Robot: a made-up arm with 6 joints. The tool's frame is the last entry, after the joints.
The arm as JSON. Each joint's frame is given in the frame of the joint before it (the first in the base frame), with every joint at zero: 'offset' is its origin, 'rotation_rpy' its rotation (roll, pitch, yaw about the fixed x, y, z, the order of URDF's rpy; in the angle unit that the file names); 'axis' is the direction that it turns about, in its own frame. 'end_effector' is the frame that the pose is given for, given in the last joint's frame.
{
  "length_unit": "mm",
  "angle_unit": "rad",
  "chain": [
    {
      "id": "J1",
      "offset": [
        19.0,
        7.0,
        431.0
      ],
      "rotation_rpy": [
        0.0,
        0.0,
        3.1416
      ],
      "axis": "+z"
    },
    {
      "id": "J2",
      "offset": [
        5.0,
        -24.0,
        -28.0
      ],
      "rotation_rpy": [
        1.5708,
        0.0,
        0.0
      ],
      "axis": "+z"
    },
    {
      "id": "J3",
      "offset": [
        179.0,
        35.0,
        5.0
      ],
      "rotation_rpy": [
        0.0,
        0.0,
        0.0
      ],
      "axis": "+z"
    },
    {
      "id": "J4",
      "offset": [
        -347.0,
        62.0,
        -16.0
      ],
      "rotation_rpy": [
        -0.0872,
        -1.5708,
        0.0
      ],
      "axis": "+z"
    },
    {
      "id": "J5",
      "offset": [
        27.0,
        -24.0,
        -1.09
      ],
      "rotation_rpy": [
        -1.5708,
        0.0,
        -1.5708
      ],
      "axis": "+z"
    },
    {
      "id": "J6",
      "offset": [
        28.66,
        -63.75,
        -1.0
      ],
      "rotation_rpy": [
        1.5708,
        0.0,
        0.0
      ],
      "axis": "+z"
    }
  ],
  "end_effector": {
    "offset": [
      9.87,
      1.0,
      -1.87
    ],
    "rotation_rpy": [
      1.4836,
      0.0,
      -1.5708
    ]
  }
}
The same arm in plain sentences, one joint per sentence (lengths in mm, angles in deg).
The arm has six revolute joints in a row. What follows holds with every joint at zero, and every direction is one of the base frame's.
Joint 1 is mounted 19.0 mm along +x and 7.0 mm along +y and 431.0 mm along +z from the base frame's origin and turns about +z.
Joint 2 is mounted 5.0 mm along -x and 24.0 mm along +y and 28.0 mm along -z from joint 1 and turns about +y.
Joint 3 is mounted 179.0 mm along -x and 5.0 mm along +y and 35.0 mm along +z from joint 2 and turns about +y.
Joint 4 is mounted 347.0 mm along +x and 16.0 mm along -y and 62.0 mm along +z from joint 3 and turns about the direction (0.9962, 0, 0.0871).
Joint 5 is mounted 1.0 mm along +x and 27.0 mm along +y and 24.0 mm along -z from joint 4 and turns about +y.
Joint 6 is mounted 66.0 mm along +x and 1.0 mm along -y and 23.0 mm along -z from joint 5 and turns about the direction (0.9962, 0, 0.0871).
The tool frame, which is the frame that the pose is given for, is mounted 1.0 mm along -x and 1.0 mm along +y and 10.0 mm along -z from joint 6; its axes are the base frame's turned by roll 0.00, pitch 0.00 and yaw -90.00 deg (as in URDF: about the fixed x, then y, then z).

